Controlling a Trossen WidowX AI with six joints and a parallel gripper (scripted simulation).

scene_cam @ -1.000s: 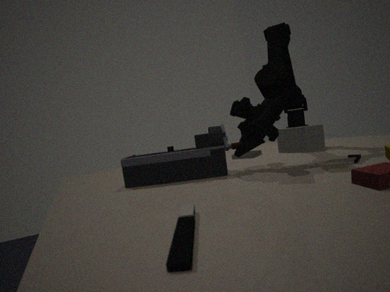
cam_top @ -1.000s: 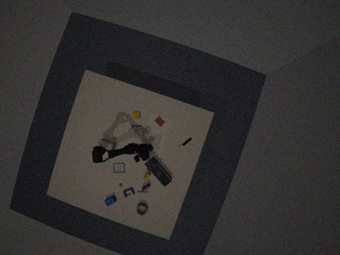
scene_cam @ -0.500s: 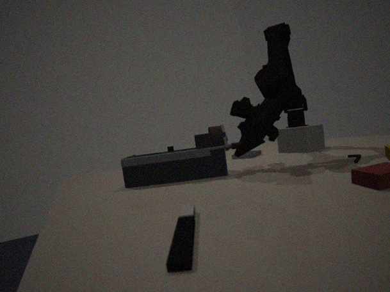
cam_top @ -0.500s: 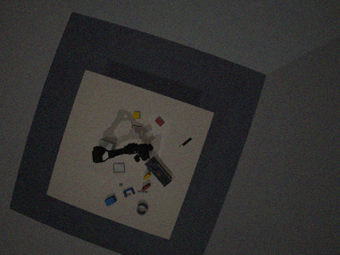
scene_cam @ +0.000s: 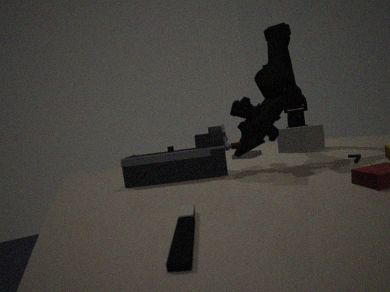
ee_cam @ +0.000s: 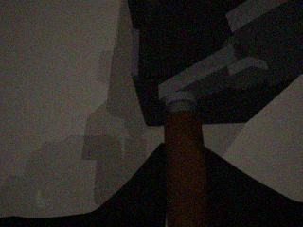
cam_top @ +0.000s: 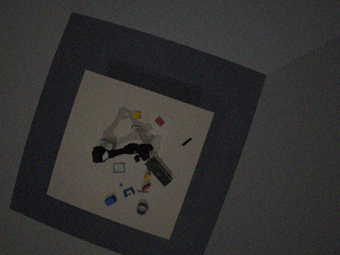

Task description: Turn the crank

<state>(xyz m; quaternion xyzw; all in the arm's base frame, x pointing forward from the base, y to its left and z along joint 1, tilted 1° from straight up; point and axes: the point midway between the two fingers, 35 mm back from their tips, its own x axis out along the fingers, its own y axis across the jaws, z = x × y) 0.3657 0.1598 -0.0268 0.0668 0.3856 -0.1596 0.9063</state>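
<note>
My gripper tip is 2 cm past the brown crank handle, 1 cm to the right of it and 3 cm below it. Round my gripper tip: red pointer: 15 cm ahead, 8 cm to the right, 4 cm above; grey plate: 19 cm behind, 25 cm to the right, 4 cm below; blue piece: 11 cm behind, 56 cm to the right, 2 cm below.
</note>
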